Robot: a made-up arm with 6 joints.
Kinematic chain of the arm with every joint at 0, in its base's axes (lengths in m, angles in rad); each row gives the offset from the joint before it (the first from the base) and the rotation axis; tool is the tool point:
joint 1: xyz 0 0 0.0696 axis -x
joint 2: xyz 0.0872 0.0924 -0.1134 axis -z
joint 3: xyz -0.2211 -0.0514 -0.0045 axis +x
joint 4: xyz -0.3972 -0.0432 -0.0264 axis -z
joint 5: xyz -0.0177 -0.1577 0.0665 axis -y
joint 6: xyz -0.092 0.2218 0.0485 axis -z
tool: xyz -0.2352 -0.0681 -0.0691
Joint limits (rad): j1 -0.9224..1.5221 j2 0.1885..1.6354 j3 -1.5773..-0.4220 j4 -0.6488..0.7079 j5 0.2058..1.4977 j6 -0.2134..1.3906
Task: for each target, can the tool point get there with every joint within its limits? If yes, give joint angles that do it. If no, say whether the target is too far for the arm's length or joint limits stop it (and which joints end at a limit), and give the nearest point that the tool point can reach.
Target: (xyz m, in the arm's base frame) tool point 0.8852 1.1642 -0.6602
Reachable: no: too far | nearest point 0.2950 0.8109 -0.4387 | short by 0.723 m
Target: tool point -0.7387 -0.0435 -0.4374
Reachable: yes | joints 0.9793 0.4459 -1.3247 -0.0911 0.4142 1.1645
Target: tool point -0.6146 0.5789 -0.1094
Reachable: yes | joints -0.0827 0.9363 -1.0821 -0.0881 1.0307 0.1984
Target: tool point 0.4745 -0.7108 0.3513
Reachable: no: joint limits stop it (at a limit: joint 1, joint 2, joint 3, joint 4, joint 5, joint 6) | nearest point 0.1619 -0.3130 -0.4779 | short by 0.971 m
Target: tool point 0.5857 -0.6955 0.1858
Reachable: no: joint limits stop it (at a limit: joint 1, joint 2, joint 3, joint 4, joint 5, joint 6) | nearest point 0.1619 -0.3130 -0.4779 | short by 0.875 m
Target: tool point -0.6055 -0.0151 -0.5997
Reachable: yes | joints 1.0920 0.7538 -0.6387 0.3487 0.7395 0.1466
